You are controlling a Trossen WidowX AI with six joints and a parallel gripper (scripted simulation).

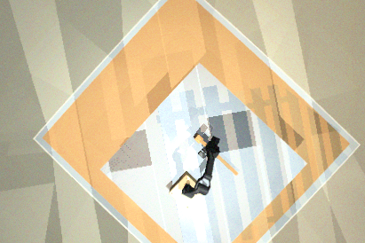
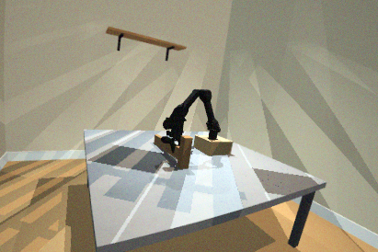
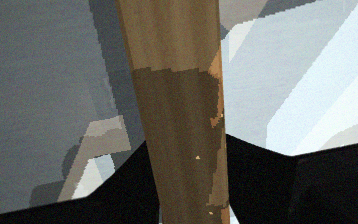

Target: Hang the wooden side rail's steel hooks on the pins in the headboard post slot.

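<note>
Now: gripper tip 2 cm short of the headboard post, 11 cm to the right of it and 4 cm below it.
</note>
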